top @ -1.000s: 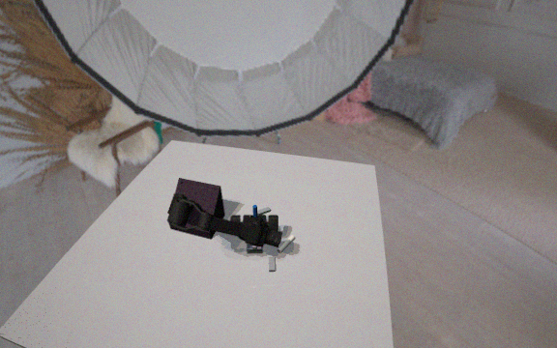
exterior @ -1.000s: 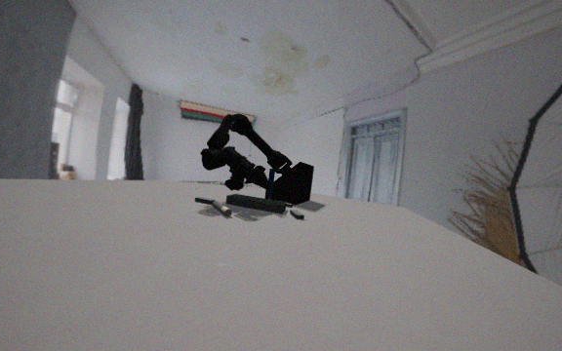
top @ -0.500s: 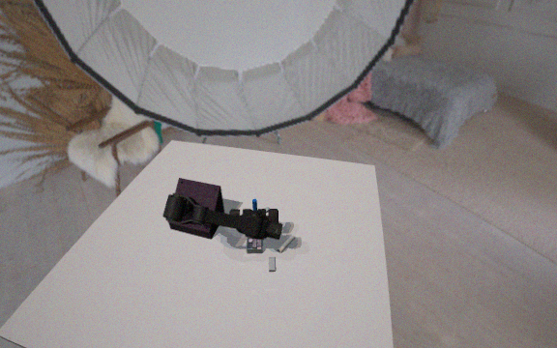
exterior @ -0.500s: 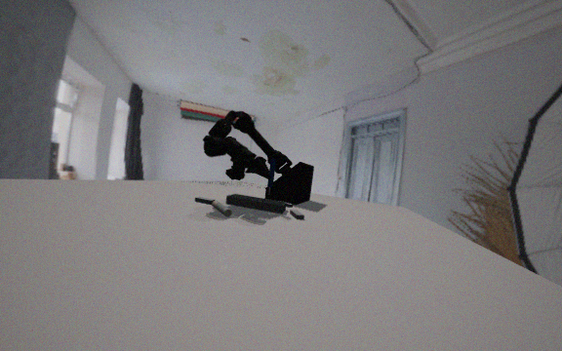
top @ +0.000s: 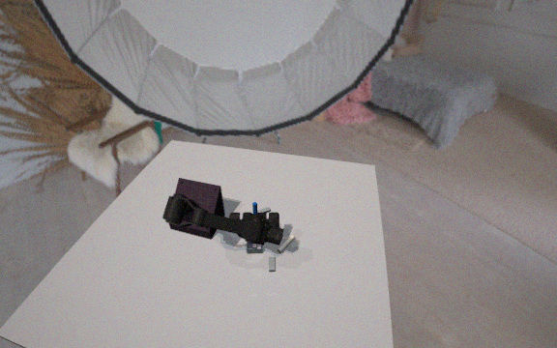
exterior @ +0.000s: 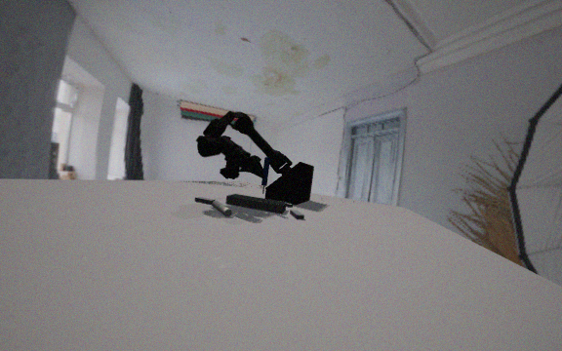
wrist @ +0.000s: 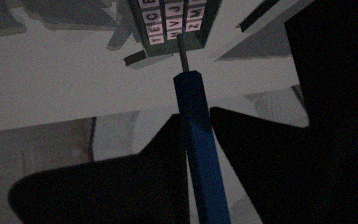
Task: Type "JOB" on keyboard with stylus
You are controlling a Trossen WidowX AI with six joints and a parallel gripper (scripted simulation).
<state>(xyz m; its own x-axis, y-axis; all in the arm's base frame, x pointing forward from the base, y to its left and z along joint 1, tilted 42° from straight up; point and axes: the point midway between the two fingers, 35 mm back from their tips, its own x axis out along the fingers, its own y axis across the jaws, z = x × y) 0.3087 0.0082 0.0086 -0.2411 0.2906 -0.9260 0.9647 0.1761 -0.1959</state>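
The white cylinder is 140 mm ahead of my gripper tip, 90 mm below it and 40 mm to the right of it. From my gripper tip the other things lie so: blue stylus (10 mm below); grey block (120 mm behind, 100 mm below, 30 mm to the left).
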